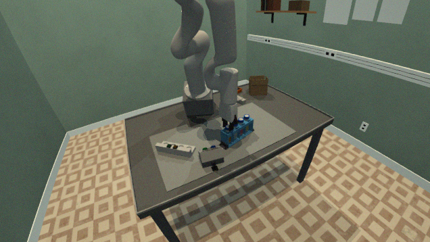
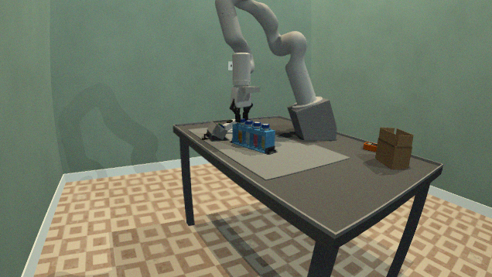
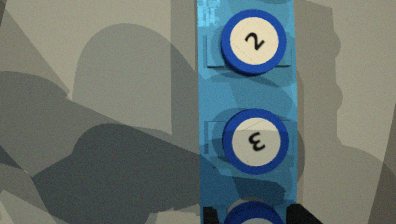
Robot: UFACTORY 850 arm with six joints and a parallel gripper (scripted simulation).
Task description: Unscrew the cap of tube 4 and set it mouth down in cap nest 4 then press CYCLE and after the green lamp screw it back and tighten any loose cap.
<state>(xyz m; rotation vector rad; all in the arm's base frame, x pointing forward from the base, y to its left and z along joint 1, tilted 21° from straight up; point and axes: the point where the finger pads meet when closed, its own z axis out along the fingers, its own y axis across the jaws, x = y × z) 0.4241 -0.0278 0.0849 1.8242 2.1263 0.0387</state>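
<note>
Now: hand 10 mm above the blue cap marked 4. The rest, counted from my hand: blue key 120 mm to the right, 60 mm below, 30 mm ahead; then green key 170 mm to the right, 60 mm below, 20 mm ahead; then grey key housing 150 mm to the right, 80 mm below, 40 mm ahead.
</note>
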